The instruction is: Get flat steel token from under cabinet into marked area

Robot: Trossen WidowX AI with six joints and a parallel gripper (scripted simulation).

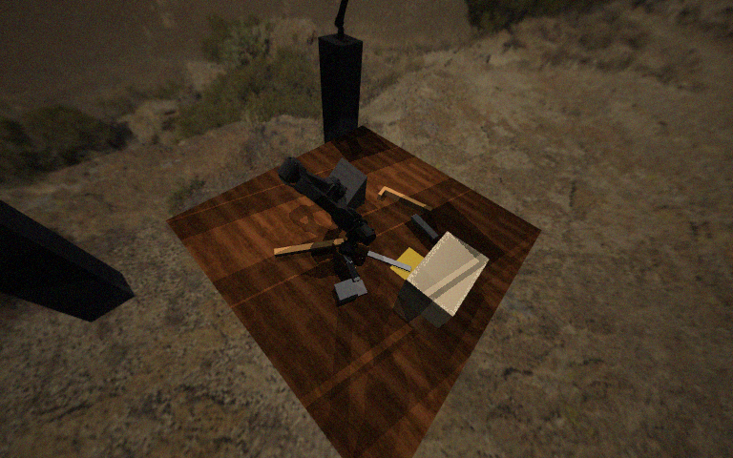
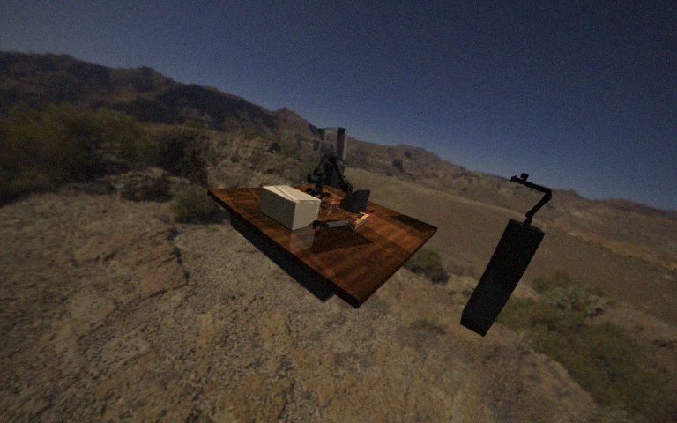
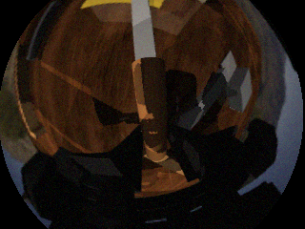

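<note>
The grey scraper lies 11 cm ahead of my gripper tip and 10 cm to the right of it. From my gripper tip the other things lie so: wooden stick 13 cm behind, 13 cm to the right; then grey block 13 cm ahead, 17 cm to the right, 1 cm above; then grey bar 17 cm ahead, 34 cm to the left.
</note>
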